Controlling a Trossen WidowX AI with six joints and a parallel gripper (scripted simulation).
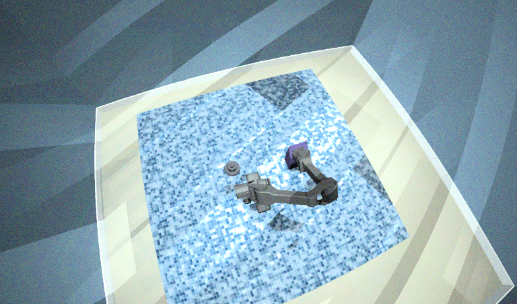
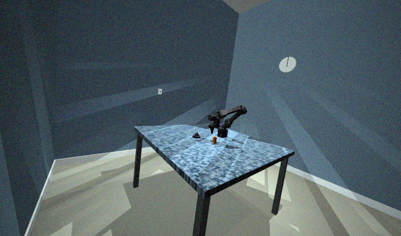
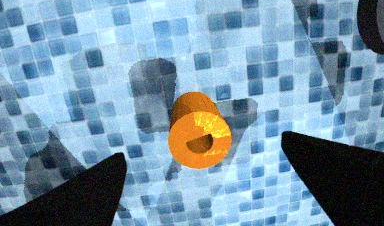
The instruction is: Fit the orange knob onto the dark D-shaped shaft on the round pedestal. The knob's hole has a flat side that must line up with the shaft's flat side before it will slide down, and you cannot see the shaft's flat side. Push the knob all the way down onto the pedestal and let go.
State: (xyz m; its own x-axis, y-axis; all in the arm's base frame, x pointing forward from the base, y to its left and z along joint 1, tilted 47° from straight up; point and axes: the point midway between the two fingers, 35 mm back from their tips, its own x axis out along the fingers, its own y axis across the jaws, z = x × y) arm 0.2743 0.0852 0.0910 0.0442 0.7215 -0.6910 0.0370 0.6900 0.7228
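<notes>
Right now the orange knob is 5 cm below my gripper tip. Also, from my gripper tip: pedestal: 20 cm to the right, 7 cm ahead, 4 cm below.
</notes>
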